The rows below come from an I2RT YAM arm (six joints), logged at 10 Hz.
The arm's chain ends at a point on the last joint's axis. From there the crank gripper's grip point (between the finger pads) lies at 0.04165 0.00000 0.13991 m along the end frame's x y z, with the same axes.
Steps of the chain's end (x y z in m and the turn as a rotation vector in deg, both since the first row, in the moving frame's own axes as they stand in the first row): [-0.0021, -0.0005, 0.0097, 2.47, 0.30, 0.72]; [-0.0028, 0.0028, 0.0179, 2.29, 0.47, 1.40]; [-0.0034, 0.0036, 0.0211, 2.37, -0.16, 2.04]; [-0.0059, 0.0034, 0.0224, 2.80, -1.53, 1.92]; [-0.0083, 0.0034, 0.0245, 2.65, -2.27, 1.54]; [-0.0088, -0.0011, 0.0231, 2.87, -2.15, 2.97]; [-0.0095, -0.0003, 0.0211, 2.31, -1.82, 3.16]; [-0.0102, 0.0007, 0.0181, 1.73, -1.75, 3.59]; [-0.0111, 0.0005, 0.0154, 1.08, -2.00, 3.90]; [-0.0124, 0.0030, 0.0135, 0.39, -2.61, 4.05]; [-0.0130, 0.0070, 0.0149, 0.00, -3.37, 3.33]
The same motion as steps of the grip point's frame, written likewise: [-0.0013, -0.0060, 0.0094, 2.47, 0.30, 0.72]; [-0.0016, -0.0018, 0.0175, 2.29, 0.47, 1.40]; [-0.0037, -0.0007, 0.0211, 2.37, -0.16, 2.04]; [-0.0096, -0.0021, 0.0233, 2.80, -1.53, 1.92]; [-0.0138, -0.0021, 0.0259, 2.65, -2.27, 1.54]; [-0.0139, -0.0061, 0.0244, 2.87, -2.15, 2.97]; [-0.0139, -0.0038, 0.0223, 2.31, -1.82, 3.16]; [-0.0144, -0.0011, 0.0193, 1.73, -1.75, 3.59]; [-0.0160, 0.0005, 0.0168, 1.08, -2.00, 3.90]; [-0.0189, 0.0048, 0.0153, 0.39, -2.61, 4.05]; [-0.0214, 0.0092, 0.0171, 0.00, -3.37, 3.33]
